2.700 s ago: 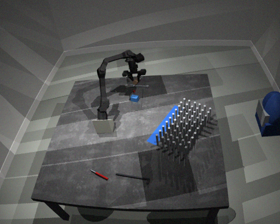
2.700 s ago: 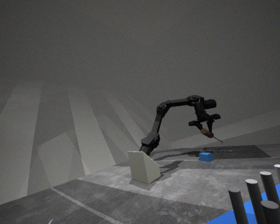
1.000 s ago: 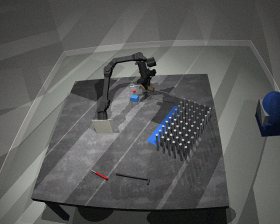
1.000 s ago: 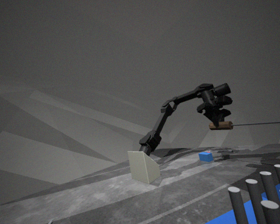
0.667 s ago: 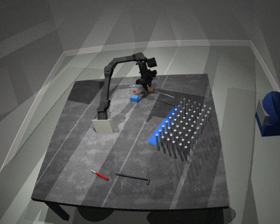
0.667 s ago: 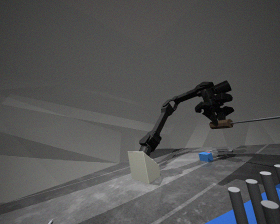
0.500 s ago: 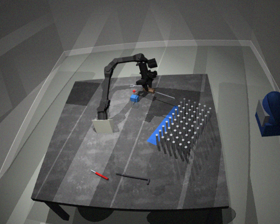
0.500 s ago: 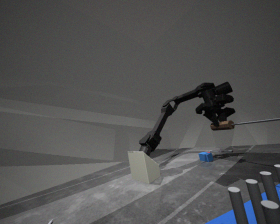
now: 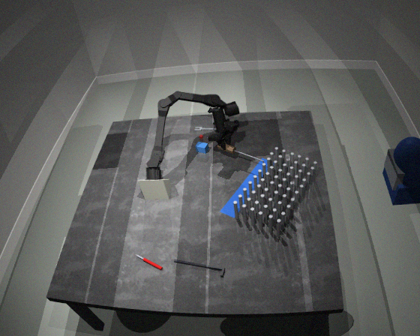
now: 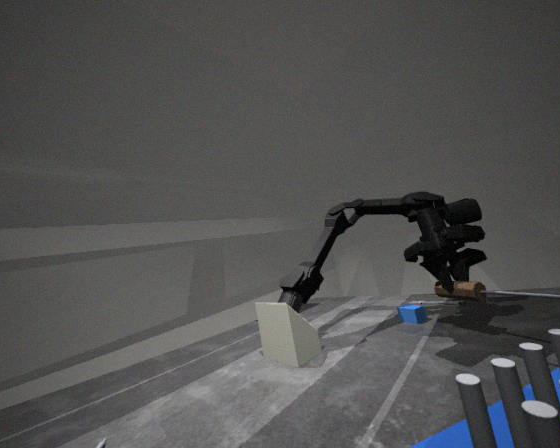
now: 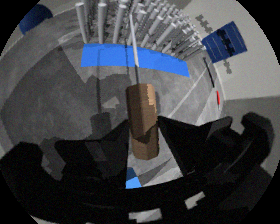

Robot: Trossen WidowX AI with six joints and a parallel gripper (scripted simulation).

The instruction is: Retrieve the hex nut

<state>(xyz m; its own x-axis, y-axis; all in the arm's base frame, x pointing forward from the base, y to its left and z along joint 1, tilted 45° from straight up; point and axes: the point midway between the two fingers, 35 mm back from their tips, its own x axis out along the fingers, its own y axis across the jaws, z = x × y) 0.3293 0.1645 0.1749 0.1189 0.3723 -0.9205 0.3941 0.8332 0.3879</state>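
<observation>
Now: the blue taped strip 12 cm ahead of my gripper tip, 16 cm to the right of it and 10 cm below it. The rest, counted from my gripper tip: silver wrench 15 cm behind, 28 cm to the left, 10 cm below; small red piece 18 cm behind, 20 cm to the left, 9 cm below; blue cube 16 cm behind, 10 cm to the left, 8 cm below.
</observation>
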